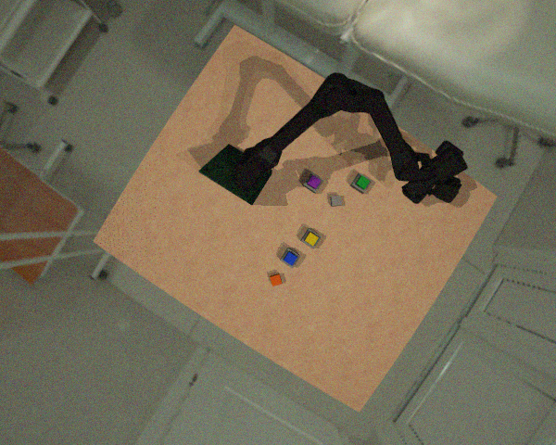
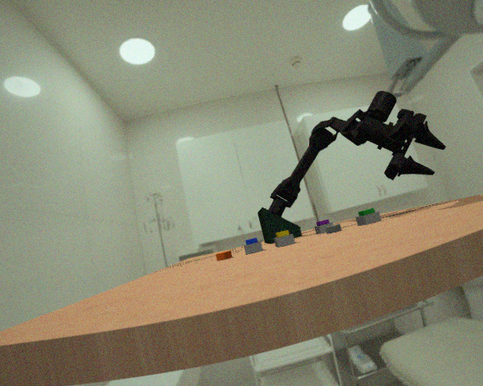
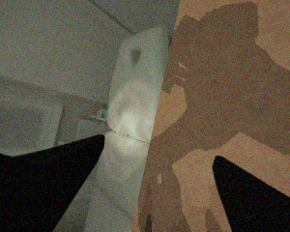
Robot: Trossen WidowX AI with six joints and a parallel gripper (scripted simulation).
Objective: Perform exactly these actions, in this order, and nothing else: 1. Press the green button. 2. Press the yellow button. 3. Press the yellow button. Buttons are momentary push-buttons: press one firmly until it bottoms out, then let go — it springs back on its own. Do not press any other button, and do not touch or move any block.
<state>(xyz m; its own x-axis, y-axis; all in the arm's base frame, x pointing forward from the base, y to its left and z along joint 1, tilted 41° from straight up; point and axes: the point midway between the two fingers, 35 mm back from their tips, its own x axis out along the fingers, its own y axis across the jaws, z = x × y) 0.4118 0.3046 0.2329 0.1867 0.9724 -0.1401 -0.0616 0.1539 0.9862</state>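
Now: gripper tip 160 mm to the left of the green button, 140 mm past it and 70 mm above it. Also, from my gripper tip: yellow button (410 mm to the right, 150 mm behind, 70 mm below); then grey block (260 mm to the right, 160 mm behind, 100 mm below); then purple button (260 mm to the right, 260 mm behind, 70 mm below).
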